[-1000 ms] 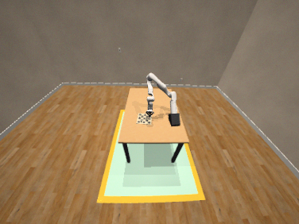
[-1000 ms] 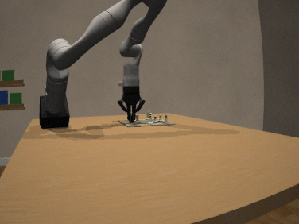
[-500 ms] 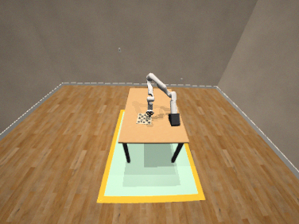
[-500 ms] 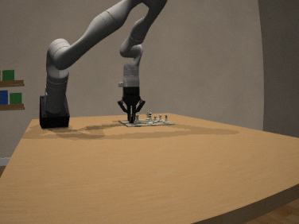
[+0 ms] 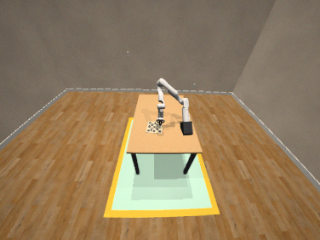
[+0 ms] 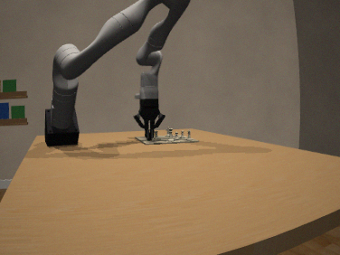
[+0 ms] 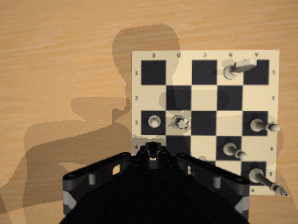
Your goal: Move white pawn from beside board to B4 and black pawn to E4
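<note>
My gripper is now 1 cm above the black pawn. The rest, counted from my hand: chessboard (8 cm ahead, 3 cm to the left, 3 cm below).
</note>
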